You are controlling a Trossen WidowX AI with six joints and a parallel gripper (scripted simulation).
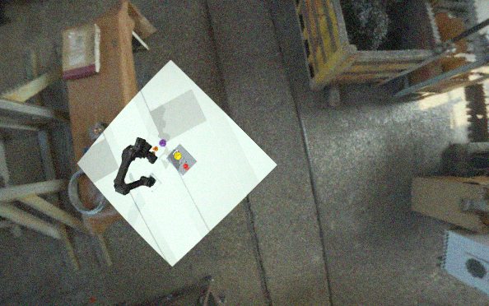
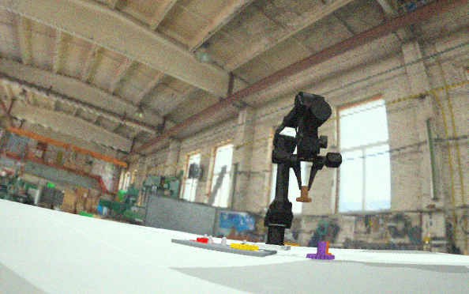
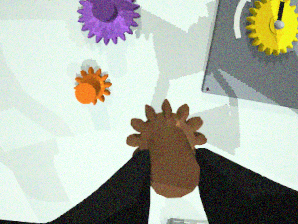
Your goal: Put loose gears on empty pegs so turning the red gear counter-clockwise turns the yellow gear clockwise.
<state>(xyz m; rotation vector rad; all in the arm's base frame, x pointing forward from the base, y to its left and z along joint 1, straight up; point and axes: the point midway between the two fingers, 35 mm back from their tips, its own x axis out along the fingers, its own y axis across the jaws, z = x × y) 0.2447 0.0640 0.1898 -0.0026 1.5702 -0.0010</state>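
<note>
Right now my gripper tip is 230 mm to the left of the red gear, 150 mm above it and 40 mm short of it. From my gripper tip the other things lie so: brown gear 10 mm below; then purple gear 150 mm below, 80 mm ahead, 50 mm to the left; then orange gear 150 mm below, 70 mm to the left.
</note>
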